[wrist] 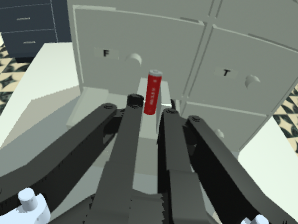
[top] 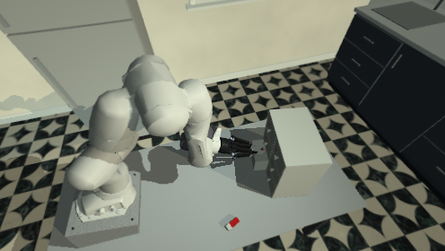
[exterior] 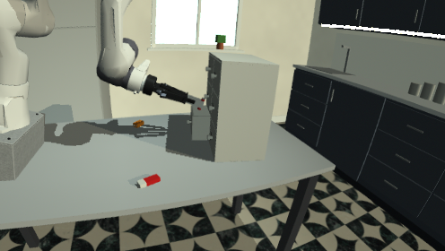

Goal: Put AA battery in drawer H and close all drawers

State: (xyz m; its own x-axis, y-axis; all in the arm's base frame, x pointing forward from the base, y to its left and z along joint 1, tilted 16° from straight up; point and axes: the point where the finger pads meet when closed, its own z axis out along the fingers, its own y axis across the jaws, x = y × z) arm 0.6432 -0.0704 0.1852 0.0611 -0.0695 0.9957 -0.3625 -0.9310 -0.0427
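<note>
Right now the AA battery is 2 cm ahead of my hand, 1 cm to the right of it and 1 cm below it. Also, from my hand: drawer marked H (8 cm ahead, 12 cm below); red-and-white block (26 cm behind, 22 cm to the right, 15 cm below); orange piece (19 cm behind, 20 cm to the left, 14 cm below).
</note>
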